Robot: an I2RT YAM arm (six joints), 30 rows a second.
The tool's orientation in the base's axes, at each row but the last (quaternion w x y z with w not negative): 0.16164, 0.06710, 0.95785, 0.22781; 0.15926, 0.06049, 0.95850, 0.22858; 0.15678, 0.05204, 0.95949, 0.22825; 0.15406, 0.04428, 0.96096, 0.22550; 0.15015, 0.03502, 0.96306, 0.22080; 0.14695, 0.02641, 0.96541, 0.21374; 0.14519, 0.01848, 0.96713, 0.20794; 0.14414, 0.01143, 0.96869, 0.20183; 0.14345, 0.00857, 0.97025, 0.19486; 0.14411, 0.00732, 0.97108, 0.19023; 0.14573, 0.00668, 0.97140, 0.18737
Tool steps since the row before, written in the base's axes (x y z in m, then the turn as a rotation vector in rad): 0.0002, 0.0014, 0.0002, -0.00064, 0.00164, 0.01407; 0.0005, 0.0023, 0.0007, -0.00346, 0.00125, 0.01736; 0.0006, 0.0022, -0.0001, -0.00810, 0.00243, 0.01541; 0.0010, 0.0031, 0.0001, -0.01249, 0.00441, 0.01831; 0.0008, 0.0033, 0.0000, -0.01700, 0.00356, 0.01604; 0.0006, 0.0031, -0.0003, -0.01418, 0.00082, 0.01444; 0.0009, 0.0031, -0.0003, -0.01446, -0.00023, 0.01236; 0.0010, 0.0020, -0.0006, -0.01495, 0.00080, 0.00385; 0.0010, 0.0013, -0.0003, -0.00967, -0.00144, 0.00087; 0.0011, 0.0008, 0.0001, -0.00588, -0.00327, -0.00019; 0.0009, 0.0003, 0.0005, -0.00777, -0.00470, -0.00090
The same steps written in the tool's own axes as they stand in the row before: 0.0000, 0.0013, 0.0005, -0.00299, 0.00787, -0.01141; -0.0002, 0.0024, 0.0005, -0.00132, 0.00890, -0.01529; -0.0002, 0.0019, 0.0012, 0.00380, 0.00894, -0.01465; -0.0005, 0.0028, 0.0015, 0.00747, 0.01193, -0.01768; -0.0003, 0.0030, 0.0016, 0.01228, 0.01017, -0.01746; -0.0001, 0.0027, 0.0017, 0.00971, 0.00698, -0.01635; -0.0005, 0.0027, 0.0018, 0.01044, 0.00518, -0.01503; -0.0006, 0.0016, 0.0016, 0.01333, 0.00279, -0.00731; -0.0008, 0.0010, 0.0010, 0.00893, -0.00062, -0.00403; -0.0010, 0.0007, 0.0005, 0.00546, -0.00286, -0.00269; -0.0010, 0.0004, -0.0001, 0.00737, -0.00438, -0.00312
